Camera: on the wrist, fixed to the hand. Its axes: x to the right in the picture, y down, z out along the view.
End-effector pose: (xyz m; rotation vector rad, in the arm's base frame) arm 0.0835 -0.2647 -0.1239 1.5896 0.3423 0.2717
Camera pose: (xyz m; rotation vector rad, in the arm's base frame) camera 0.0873 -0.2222 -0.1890 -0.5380 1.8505 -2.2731
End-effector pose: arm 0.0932 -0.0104 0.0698 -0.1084 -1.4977 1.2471
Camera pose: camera 0.1468 -0.0033 0.1257 1.7497 -0.1397 -1.4571
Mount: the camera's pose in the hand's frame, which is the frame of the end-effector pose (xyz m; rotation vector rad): 0.0220 -0.0661 -0.0347 -0.0344 0.3260 2.9831
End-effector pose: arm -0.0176 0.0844 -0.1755 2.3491 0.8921 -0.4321
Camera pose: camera -0.0438 0.1569 -0.1859 1.1688 -2.3403 1.0805
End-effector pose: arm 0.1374 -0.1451 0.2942 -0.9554 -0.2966 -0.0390
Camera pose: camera 0.1558 -0.2093 0.3341 -0.5385 1.6037 2.4299
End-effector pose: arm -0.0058 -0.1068 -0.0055 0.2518 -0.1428 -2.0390
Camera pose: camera -0.0643 -0.0955 -0.0556 0.0718 -0.0886 0.9606
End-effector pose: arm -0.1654 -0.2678 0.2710 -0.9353 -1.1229 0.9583
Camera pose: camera -0.1190 -0.2714 0.3334 1.4965 -1.1470 -1.6164
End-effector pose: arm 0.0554 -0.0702 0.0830 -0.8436 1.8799 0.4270
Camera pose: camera 0.0744 -0.1457 0.0836 -1.9833 -1.2432 -1.3083
